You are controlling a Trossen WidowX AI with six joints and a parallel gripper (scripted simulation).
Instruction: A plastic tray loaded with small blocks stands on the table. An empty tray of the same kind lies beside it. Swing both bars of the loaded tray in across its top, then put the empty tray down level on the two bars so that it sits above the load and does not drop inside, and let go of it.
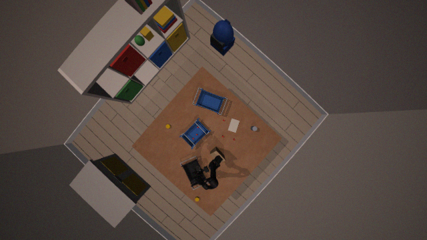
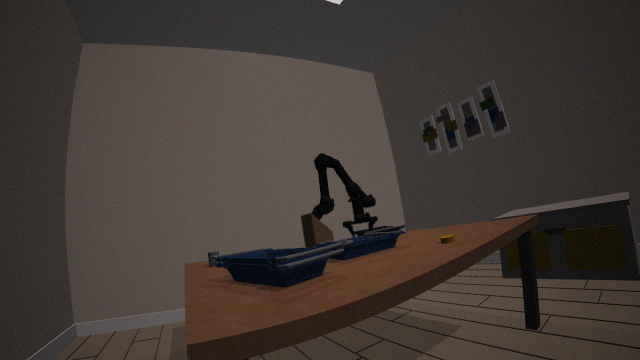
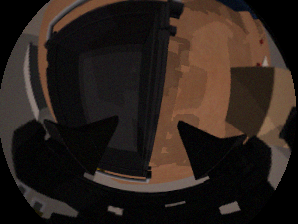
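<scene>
Now: the tray 2 cm ahead of my gripper tip, 8 cm to the left of it and 1 cm above it. From my gripper tip the other things lie so: white sheet: 12 cm ahead, 63 cm to the right, 3 cm below; then grey cylinder: 5 cm behind, 78 cm to the right.
</scene>
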